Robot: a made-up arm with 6 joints. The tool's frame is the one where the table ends. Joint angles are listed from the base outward.
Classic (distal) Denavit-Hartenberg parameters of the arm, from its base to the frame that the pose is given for. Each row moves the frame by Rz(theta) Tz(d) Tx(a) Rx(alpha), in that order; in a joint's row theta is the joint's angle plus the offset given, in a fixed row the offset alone. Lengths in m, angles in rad.
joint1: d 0.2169; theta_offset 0; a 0; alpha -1.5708
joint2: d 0; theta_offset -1.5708; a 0.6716; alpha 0
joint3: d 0.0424; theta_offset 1.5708; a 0; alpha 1.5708
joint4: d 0.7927; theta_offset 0; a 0; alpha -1.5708
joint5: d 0; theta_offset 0; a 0; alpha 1.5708
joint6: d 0.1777; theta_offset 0; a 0; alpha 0
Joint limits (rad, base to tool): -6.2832..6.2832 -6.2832..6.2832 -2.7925..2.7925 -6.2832..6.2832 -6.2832..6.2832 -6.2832..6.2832
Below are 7 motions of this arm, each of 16 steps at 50 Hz.
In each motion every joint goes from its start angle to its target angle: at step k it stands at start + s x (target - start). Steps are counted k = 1, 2, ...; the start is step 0. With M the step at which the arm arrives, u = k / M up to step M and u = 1 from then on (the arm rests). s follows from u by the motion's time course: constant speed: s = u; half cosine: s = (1 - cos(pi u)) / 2; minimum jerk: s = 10 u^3 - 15 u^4 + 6 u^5.
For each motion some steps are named. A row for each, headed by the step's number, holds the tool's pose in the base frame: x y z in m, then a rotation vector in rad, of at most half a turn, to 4 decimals.
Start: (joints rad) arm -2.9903 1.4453 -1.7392 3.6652 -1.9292 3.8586
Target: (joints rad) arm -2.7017 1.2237 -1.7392 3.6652 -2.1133 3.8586
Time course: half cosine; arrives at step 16
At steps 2, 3, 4, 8, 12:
2: -0.5577 -0.2184 1.0455 1.8892 0.0794 -1.4026
3: -0.5464 -0.2240 1.0500 1.8862 0.0949 -1.3986
4: -0.5310 -0.2312 1.0558 1.8819 0.1156 -1.3932
8: -0.4413 -0.2623 1.0862 1.8537 0.2299 -1.3631
12: -0.3498 -0.2768 1.1114 1.8186 0.3383 -1.3339

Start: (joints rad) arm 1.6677 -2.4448 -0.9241 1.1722 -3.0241 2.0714
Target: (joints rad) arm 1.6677 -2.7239 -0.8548 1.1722 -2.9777 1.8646
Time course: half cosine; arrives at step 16
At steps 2, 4, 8, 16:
2: 0.0037 -0.2748 -0.9001 0.2310 -0.1785 2.5589
4: 0.0016 -0.2450 -0.9091 0.2481 -0.1981 2.5360
8: -0.0053 -0.1461 -0.9330 0.3056 -0.2581 2.4608
16: -0.0155 -0.0024 -0.9515 0.3916 -0.3329 2.3537

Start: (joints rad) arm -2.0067 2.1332 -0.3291 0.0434 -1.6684 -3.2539
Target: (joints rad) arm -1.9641 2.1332 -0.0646 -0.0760 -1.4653 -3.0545
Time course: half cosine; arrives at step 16
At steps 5, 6, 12, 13, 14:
5: -0.5306 -1.2631 -0.1969 0.1289 -0.2166 1.0681
6: -0.5249 -1.2672 -0.2160 0.1605 -0.2470 1.0887
12: -0.4840 -1.2819 -0.3399 0.3537 -0.4510 1.2091
13: -0.4788 -1.2823 -0.3543 0.3750 -0.4757 1.2216
14: -0.4749 -1.2824 -0.3650 0.3908 -0.4942 1.2308

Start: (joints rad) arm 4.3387 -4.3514 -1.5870 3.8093 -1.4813 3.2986
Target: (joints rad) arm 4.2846 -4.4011 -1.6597 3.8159 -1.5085 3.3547
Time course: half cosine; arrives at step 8
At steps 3, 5, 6, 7, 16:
3: -0.2428 -0.9903 0.7168 1.3059 1.2071 -0.6715
5: -0.2505 -0.9569 0.7439 1.2962 1.1823 -0.6998
6: -0.2532 -0.9425 0.7549 1.2919 1.1719 -0.7118
7: -0.2549 -0.9329 0.7621 1.2890 1.1651 -0.7198
16: -0.2555 -0.9295 0.7646 1.2880 1.1627 -0.7226

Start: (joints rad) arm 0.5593 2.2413 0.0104 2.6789 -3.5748 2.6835
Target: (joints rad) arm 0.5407 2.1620 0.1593 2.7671 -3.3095 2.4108
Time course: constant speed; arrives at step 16
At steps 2, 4, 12, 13, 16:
2: 0.8574 0.6194 -0.5474 0.0009 -0.5470 0.4287
4: 0.8573 0.6129 -0.5487 0.0341 -0.5600 0.3901
12: 0.8556 0.5873 -0.5549 0.1685 -0.6051 0.2327
13: 0.8552 0.5842 -0.5558 0.1854 -0.6100 0.2128
16: 0.8540 0.5748 -0.5583 0.2364 -0.6236 0.1526

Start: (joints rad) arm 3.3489 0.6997 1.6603 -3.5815 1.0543 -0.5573
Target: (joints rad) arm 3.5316 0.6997 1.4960 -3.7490 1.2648 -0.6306
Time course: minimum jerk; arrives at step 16
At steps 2, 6, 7, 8, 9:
2: -1.1049 -0.3469 0.2066 0.9173 -1.0100 -0.2280
6: -1.1007 -0.4108 0.2443 0.9461 -0.8708 -0.2013
7: -1.0971 -0.4375 0.2601 0.9557 -0.8124 -0.1895
8: -1.0921 -0.4658 0.2769 0.9643 -0.7501 -0.1764
9: -1.0859 -0.4939 0.2936 0.9712 -0.6879 -0.1631

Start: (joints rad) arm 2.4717 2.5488 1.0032 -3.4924 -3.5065 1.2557
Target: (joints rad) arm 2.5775 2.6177 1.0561 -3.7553 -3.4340 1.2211
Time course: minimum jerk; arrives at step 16
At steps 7, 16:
7: -0.1467 0.0226 -0.9340 -0.6707 -0.4582 1.0431
16: -0.0859 -0.0307 -0.9223 -0.7049 -0.4658 1.2456

